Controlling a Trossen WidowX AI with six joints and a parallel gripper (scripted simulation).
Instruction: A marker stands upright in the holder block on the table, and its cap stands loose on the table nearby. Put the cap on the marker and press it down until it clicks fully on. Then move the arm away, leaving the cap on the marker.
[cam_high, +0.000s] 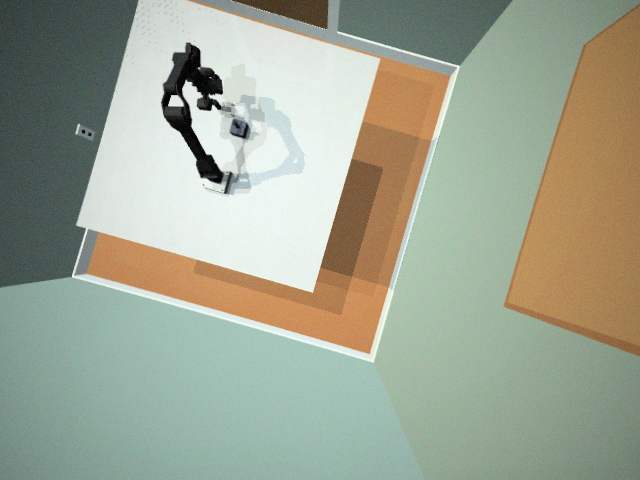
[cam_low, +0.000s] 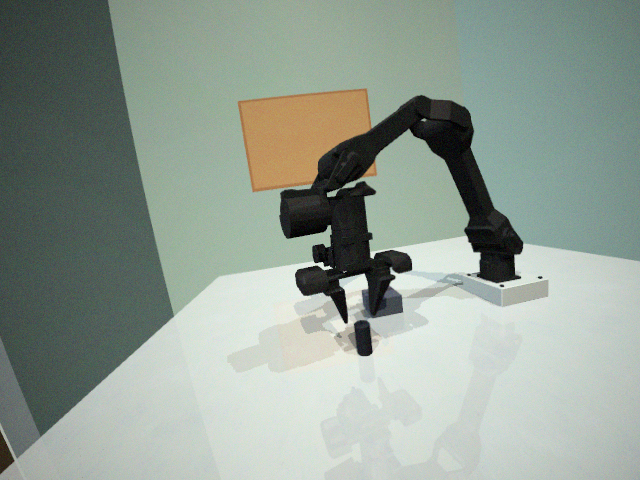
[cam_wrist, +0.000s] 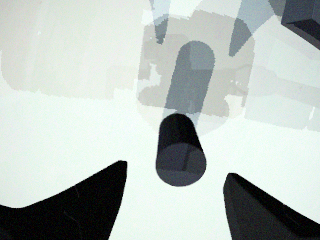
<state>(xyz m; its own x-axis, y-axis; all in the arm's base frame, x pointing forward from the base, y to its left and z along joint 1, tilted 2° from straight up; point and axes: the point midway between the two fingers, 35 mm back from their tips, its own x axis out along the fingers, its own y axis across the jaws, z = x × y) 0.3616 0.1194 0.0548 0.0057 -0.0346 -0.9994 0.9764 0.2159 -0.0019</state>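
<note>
The marker cap lies 4 cm below my gripper tip. Round my gripper tip: dark grey holder block: 15 cm to the right, 8 cm behind, 4 cm below.
</note>
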